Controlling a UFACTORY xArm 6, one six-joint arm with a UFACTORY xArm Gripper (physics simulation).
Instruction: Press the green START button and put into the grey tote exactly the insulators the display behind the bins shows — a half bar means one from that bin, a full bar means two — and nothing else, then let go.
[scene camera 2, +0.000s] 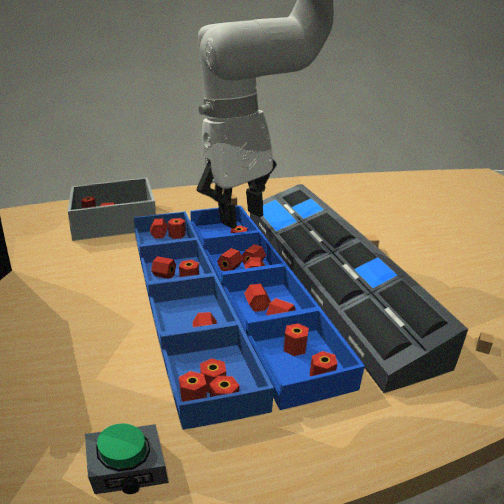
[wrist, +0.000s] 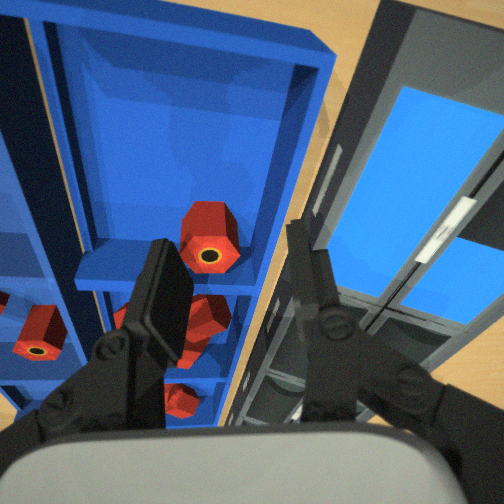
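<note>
My gripper (scene camera 2: 241, 212) is open and empty, hanging over the far right compartment of the blue bins (scene camera 2: 245, 305). One finger is inside that compartment, the other over its right wall. A single red insulator (scene camera 2: 239, 229) lies there; in the wrist view it lies (wrist: 209, 237) just ahead of my fingers (wrist: 232, 270). The grey tote (scene camera 2: 111, 206) at the far left holds two red insulators (scene camera 2: 88, 201). The display (scene camera 2: 357, 280) behind the bins shows a full blue bar (scene camera 2: 277, 215), a half bar (scene camera 2: 308, 207) and another half bar (scene camera 2: 375, 272). The green START button (scene camera 2: 121, 446) sits at the front left.
The other bin compartments hold red insulators of several sizes (scene camera 2: 257, 296). A small brown block (scene camera 2: 485, 343) lies on the table right of the display. The table edge curves along the front right.
</note>
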